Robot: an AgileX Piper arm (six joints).
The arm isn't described. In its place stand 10 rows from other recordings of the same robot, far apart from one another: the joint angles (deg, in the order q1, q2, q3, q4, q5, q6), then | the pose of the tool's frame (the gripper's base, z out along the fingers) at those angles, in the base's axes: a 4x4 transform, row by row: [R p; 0 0 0 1], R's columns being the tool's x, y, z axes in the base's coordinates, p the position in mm.
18.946 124.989 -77.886 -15.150 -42.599 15.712 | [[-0.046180 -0.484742 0.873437 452.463], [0.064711 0.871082 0.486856 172.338], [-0.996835 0.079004 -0.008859 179.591], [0 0 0 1]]
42.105 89.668 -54.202 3.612 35.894 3.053 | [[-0.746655 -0.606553 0.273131 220.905], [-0.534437 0.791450 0.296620 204.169], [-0.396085 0.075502 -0.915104 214.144], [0 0 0 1]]
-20.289 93.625 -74.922 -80.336 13.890 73.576 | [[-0.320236 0.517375 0.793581 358.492], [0.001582 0.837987 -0.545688 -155.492], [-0.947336 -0.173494 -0.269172 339.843], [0 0 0 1]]
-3.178 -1.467 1.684 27.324 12.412 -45.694 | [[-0.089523 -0.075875 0.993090 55.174], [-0.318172 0.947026 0.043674 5.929], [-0.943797 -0.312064 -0.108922 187.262], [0 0 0 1]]
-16.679 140.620 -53.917 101.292 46.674 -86.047 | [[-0.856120 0.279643 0.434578 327.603], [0.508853 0.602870 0.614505 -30.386], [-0.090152 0.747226 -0.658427 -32.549], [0 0 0 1]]
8.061 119.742 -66.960 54.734 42.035 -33.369 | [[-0.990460 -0.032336 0.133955 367.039], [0.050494 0.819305 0.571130 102.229], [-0.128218 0.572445 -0.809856 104.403], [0 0 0 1]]
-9.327 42.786 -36.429 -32.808 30.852 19.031 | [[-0.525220 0.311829 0.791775 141.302], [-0.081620 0.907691 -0.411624 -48.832], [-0.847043 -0.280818 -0.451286 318.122], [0 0 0 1]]
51.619 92.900 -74.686 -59.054 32.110 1.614 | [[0.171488 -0.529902 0.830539 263.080], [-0.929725 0.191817 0.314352 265.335], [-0.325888 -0.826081 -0.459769 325.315], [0 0 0 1]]
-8.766 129.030 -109.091 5.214 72.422 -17.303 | [[-0.990325 -0.125290 0.059651 455.878], [-0.120474 0.989611 0.078458 -62.320], [-0.068861 0.070513 -0.995131 184.084], [0 0 0 1]]
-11.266 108.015 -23.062 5.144 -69.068 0.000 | [[-0.177613 0.281161 0.943081 271.607], [0.068042 0.959533 -0.273252 -61.875], [-0.981745 0.015636 -0.189556 119.291], [0 0 0 1]]
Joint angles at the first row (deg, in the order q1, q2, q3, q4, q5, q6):
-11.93, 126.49, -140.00, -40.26, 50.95, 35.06
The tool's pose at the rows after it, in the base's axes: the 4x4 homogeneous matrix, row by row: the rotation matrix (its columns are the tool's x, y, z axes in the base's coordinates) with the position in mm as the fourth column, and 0 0 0 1 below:
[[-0.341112 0.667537 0.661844 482.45], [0.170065 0.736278 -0.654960 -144.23], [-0.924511 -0.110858 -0.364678 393.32], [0 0 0 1]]
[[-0.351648 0.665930 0.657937 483.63], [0.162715 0.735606 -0.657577 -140.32], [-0.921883 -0.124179 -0.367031 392.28], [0 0 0 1]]
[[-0.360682 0.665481 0.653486 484.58], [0.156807 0.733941 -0.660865 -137.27], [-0.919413 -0.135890 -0.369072 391.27], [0 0 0 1]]
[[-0.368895 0.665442 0.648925 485.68], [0.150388 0.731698 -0.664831 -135.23], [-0.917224 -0.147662 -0.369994 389.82], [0 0 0 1]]
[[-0.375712 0.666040 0.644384 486.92], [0.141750 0.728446 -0.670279 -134.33], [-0.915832 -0.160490 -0.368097 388.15], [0 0 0 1]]
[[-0.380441 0.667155 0.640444 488.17], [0.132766 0.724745 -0.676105 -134.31], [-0.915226 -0.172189 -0.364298 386.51], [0 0 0 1]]
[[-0.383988 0.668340 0.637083 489.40], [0.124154 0.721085 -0.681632 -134.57], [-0.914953 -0.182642 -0.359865 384.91], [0 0 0 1]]
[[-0.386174 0.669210 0.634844 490.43], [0.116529 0.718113 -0.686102 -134.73], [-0.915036 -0.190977 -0.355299 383.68], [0 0 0 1]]
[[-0.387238 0.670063 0.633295 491.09], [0.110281 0.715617 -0.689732 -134.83], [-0.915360 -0.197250 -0.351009 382.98], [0 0 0 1]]
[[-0.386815 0.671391 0.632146 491.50], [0.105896 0.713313 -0.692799 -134.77], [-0.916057 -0.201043 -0.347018 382.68], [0 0 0 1]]
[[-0.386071 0.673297 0.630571 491.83], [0.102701 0.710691 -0.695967 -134.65], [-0.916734 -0.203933 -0.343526 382.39], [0 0 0 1]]
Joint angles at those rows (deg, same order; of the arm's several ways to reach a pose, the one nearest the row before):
-11.33, 126.68, -140.11, -40.87, 51.50, 34.98
-10.75, 126.86, -140.23, -41.54, 52.10, 34.90
-10.28, 127.04, -140.36, -42.15, 52.67, 34.86
-9.94, 127.28, -140.47, -42.77, 53.08, 34.84
-9.72, 127.58, -140.58, -43.51, 53.28, 34.83
-9.61, 127.91, -140.71, -44.26, 53.32, 34.87
-9.54, 128.23, -140.82, -44.98, 53.28, 34.94
-9.49, 128.48, -140.89, -45.60, 53.19, 35.05
-9.44, 128.64, -140.92, -46.13, 53.11, 35.16
-9.38, 128.73, -140.93, -46.58, 53.05, 35.34
-9.32, 128.81, -140.93, -47.03, 53.03, 35.59

